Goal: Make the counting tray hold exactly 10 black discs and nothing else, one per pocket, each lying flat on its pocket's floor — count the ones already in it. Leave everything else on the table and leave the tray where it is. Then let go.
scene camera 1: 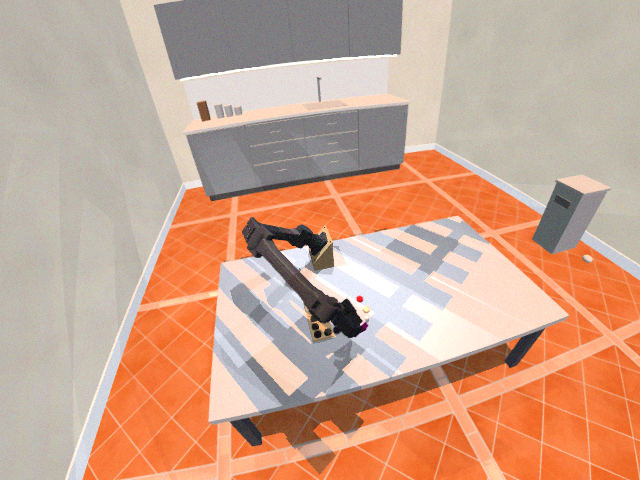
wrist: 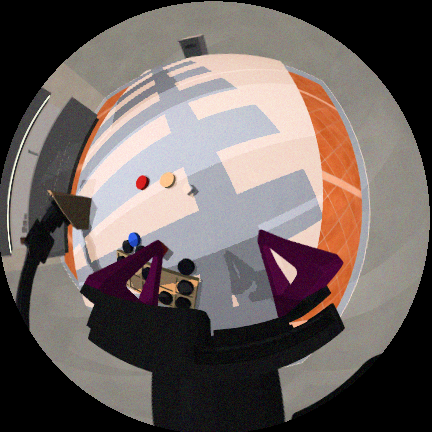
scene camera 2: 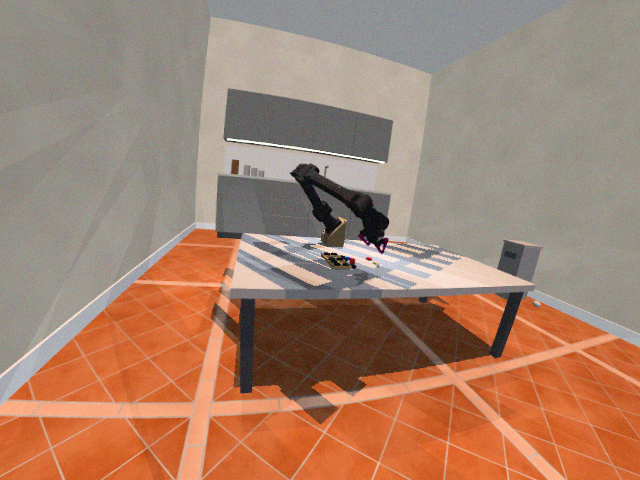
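The tan counting tray [scene camera 1: 323, 339] [scene camera 2: 339, 268] [wrist: 197, 291] has several black discs in its pockets, among them one near disc [scene camera 1: 317, 334] [wrist: 185, 286]. The arm and a finger hide part of it, so I cannot count them. A loose black disc [scene camera 2: 353, 266] [wrist: 186, 266] lies beside the tray. Another black disc [wrist: 127, 246] is by the blue disc [scene camera 2: 347, 258] [wrist: 134, 239] at the tray's far end; whether it is in a pocket is unclear. My gripper [scene camera 2: 375, 248] [wrist: 208, 240] is open and empty, above the table beside the tray.
A red disc [scene camera 1: 359, 298] [scene camera 2: 368, 258] [wrist: 142, 182] and a tan disc [scene camera 1: 366, 309] [scene camera 2: 375, 263] [wrist: 167, 179] lie apart from the tray. A small grey piece [wrist: 193, 190] is near them. A red block [scene camera 2: 352, 261] stands close beside the tray, partly behind a finger in the wrist view.
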